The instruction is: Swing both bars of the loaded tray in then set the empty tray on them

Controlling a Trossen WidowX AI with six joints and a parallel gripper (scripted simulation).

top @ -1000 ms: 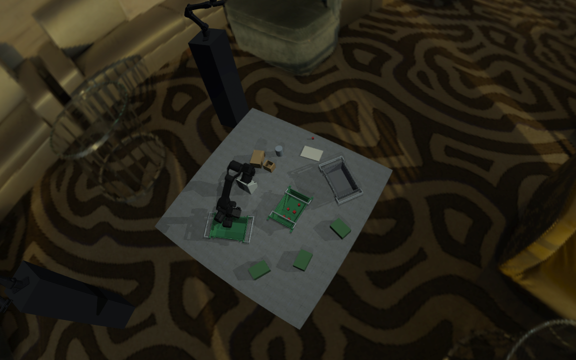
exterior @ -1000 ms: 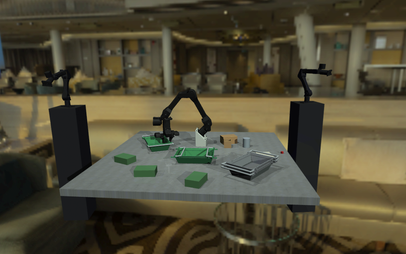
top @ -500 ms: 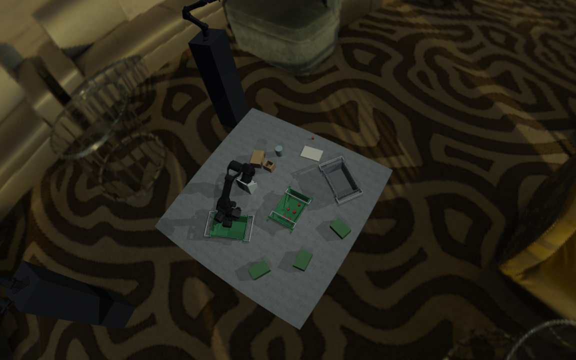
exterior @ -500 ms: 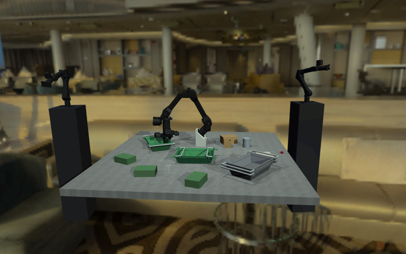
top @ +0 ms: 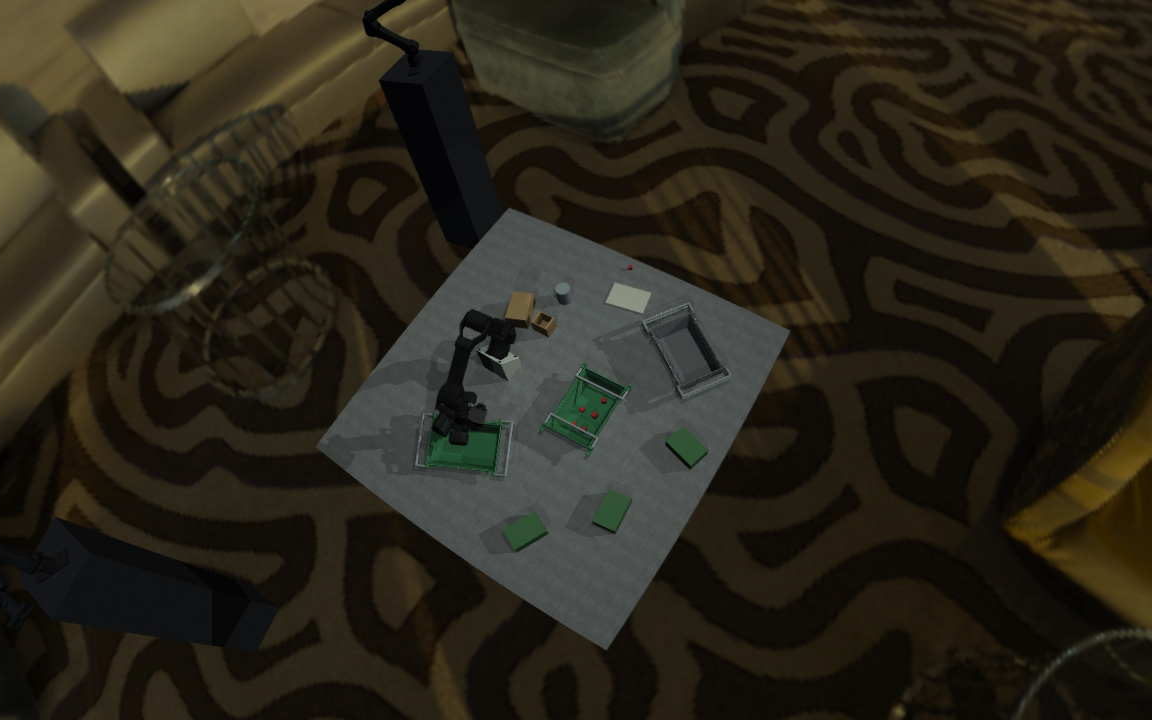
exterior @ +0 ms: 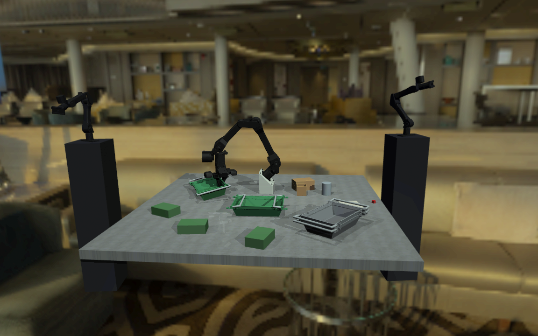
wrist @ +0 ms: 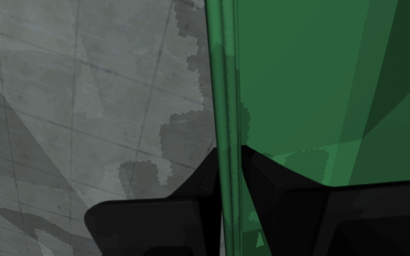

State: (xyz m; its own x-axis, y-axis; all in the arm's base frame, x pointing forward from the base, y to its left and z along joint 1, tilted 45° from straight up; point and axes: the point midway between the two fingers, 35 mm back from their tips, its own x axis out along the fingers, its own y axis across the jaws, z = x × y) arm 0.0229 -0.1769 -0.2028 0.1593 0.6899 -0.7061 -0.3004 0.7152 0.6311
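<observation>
My gripper tip is now 20 mm short of the green tray, 70 mm to the left of it and 20 mm below it. Also, from my gripper tip: pale sheet 290 mm ahead, 710 mm to the left, 30 mm below; red block 250 mm ahead, 840 mm to the left, 30 mm below.
</observation>
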